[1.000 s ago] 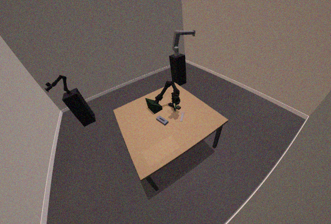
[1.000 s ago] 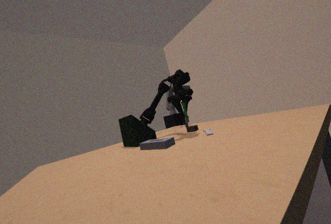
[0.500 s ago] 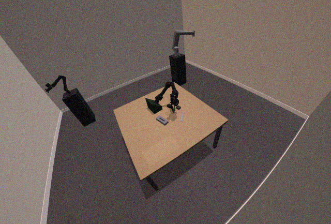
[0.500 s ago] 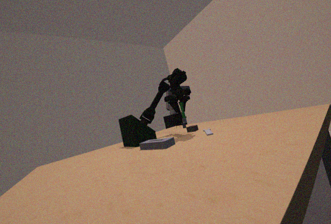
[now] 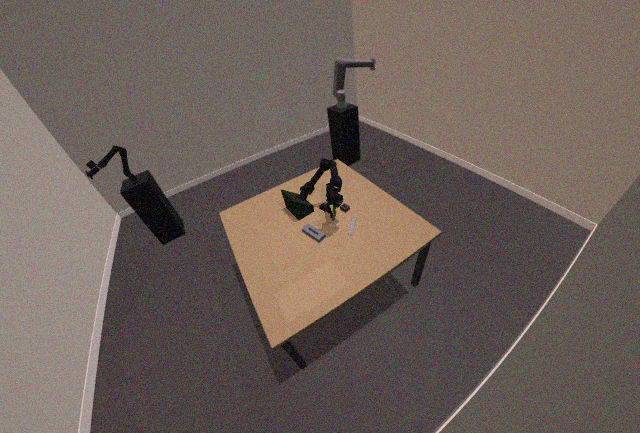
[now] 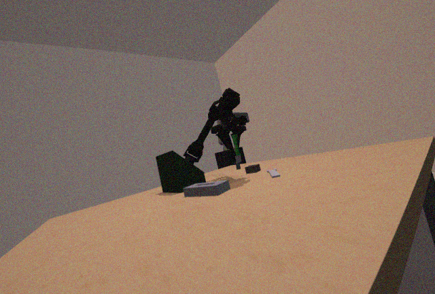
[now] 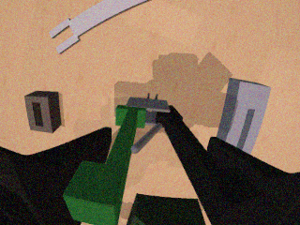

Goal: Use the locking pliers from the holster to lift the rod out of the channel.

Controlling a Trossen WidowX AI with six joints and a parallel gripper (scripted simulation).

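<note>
Now: gripper tip 2 cm past the grey channel block, 17 cm to the left of it and 12 cm above it. The rest, counted from my gripper tip: grey piece: 8 cm ahead, 12 cm to the left, 14 cm below; dark handle: 2 cm to the right; dark rod: 2 cm behind, 17 cm to the right, 13 cm below.
</note>
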